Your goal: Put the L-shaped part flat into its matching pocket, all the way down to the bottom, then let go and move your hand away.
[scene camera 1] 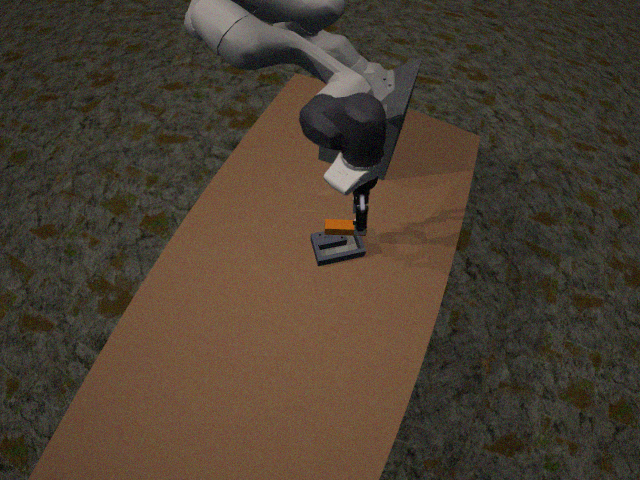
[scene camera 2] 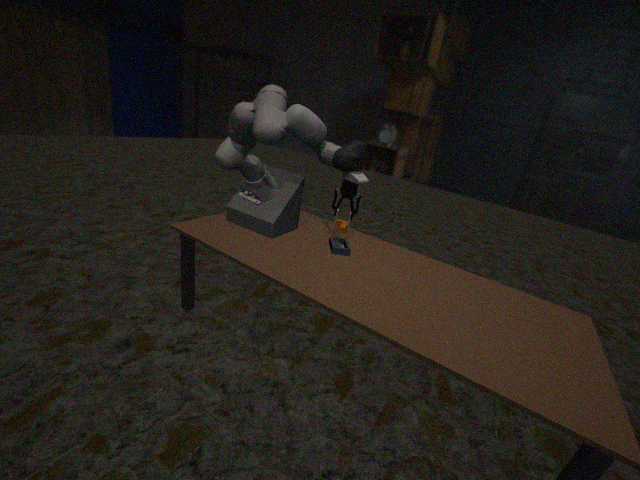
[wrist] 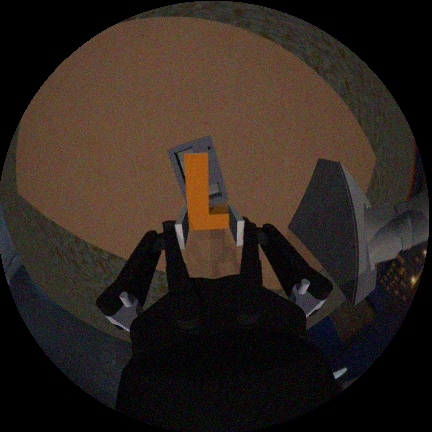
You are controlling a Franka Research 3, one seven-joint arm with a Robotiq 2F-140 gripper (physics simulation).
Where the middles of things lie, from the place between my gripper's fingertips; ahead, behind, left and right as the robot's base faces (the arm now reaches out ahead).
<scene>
My hand is 100 mm above the grey pocket block (scene camera 1: 328,249), 40 mm to the left of it and 30 mm short of it. Round my hand: orange L-shaped part (wrist: 200,216) (30 mm to the right, 10 mm ahead).
</scene>
